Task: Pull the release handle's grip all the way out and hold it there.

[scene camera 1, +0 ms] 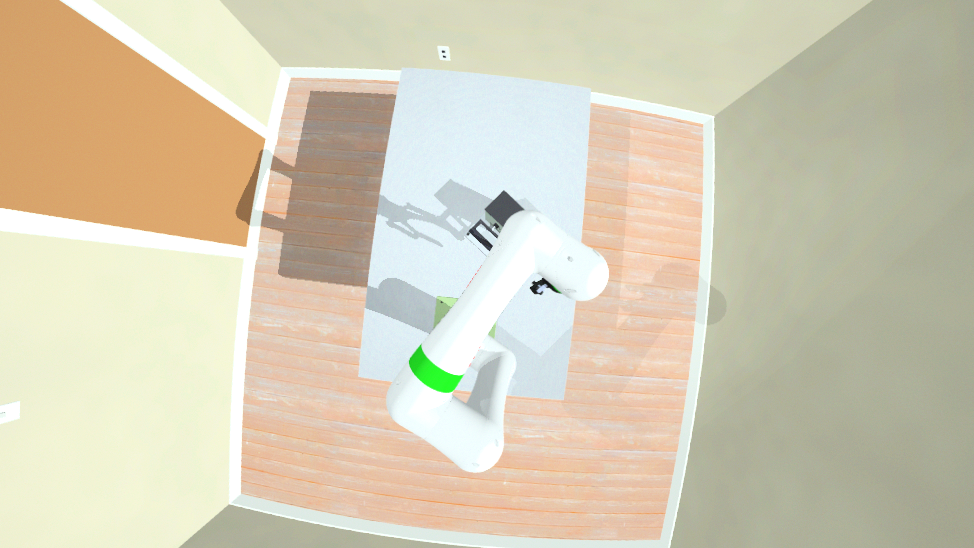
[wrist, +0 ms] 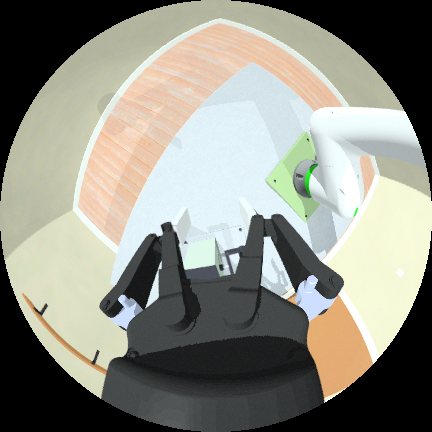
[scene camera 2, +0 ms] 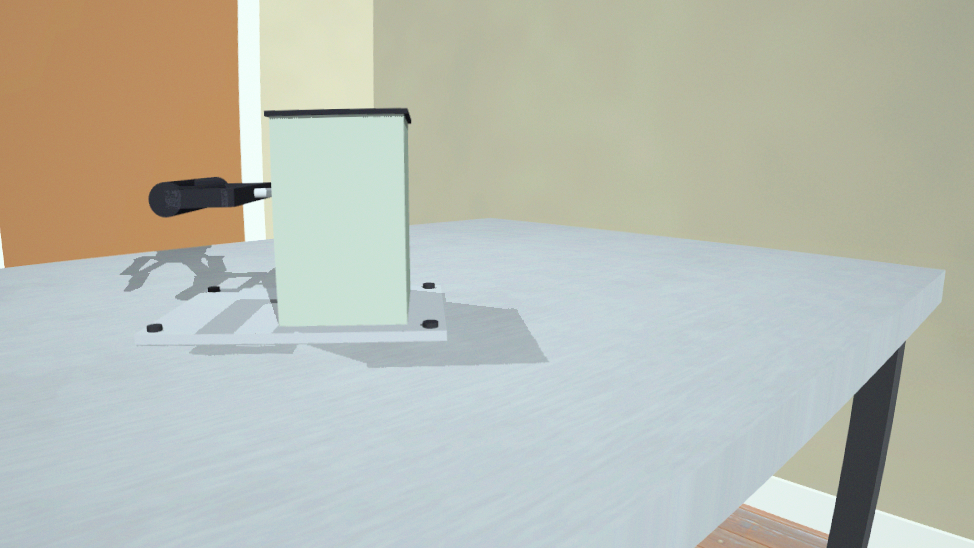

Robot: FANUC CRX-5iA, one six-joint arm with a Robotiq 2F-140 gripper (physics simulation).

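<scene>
The release handle's dark grip (scene camera 1: pixel 482 235) (scene camera 2: pixel 194 196) (wrist: pixel 231 254) is a rectangular loop on the side of a pale green housing (scene camera 2: pixel 340 218) (wrist: pixel 201 251) with a dark top. A short length of white rod (scene camera 2: pixel 261 192) shows between them in scene camera 2. The housing stands on a pale base plate (scene camera 2: pixel 354 336) with black bolts. My gripper (wrist: pixel 213 210) is open with empty fingers, away from the grip. In the wrist view its right finger partly covers the grip. In scene camera 1 the arm hides most of the gripper; scene camera 2 does not show it.
The pale grey table (scene camera 1: pixel 490 136) (scene camera 2: pixel 613 306) (wrist: pixel 215 135) carries the housing. The white arm (scene camera 1: pixel 476 299) (wrist: pixel 335 160) crosses above the table from its green mounting plate (scene camera 1: pixel 444 310) (wrist: pixel 287 180). In scene camera 1 the arm passes close beside the housing.
</scene>
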